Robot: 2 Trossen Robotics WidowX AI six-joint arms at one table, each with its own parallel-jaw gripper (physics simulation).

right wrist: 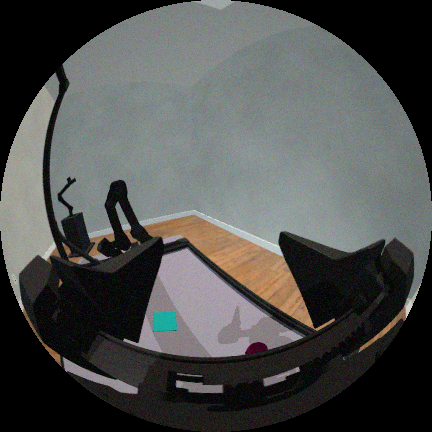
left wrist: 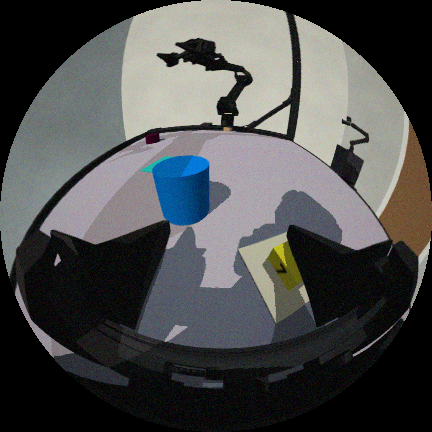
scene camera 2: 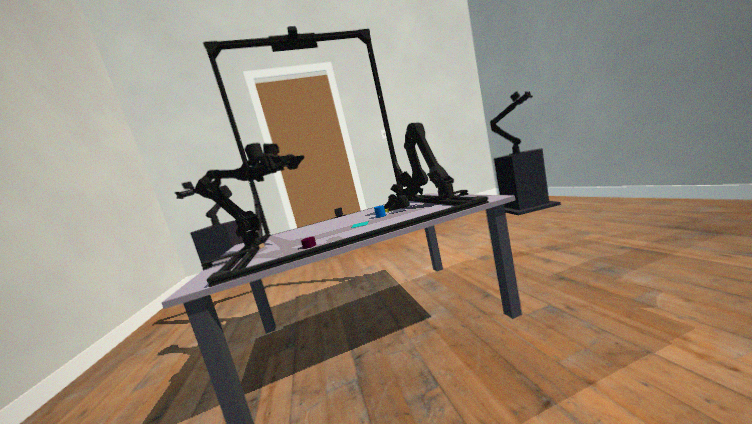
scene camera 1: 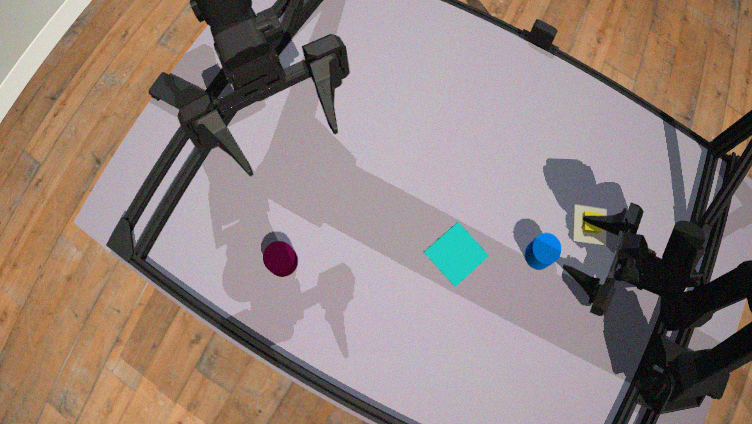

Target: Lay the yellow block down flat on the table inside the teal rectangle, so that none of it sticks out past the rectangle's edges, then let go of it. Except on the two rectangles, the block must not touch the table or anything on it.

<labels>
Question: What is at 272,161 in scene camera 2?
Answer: My right gripper.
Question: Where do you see a maroon cylinder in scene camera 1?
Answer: At 279,258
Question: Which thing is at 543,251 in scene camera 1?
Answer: A blue cylinder.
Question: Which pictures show my right gripper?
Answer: The right wrist view, the left wrist view, scene camera 2 and scene camera 1: all of them.
</labels>
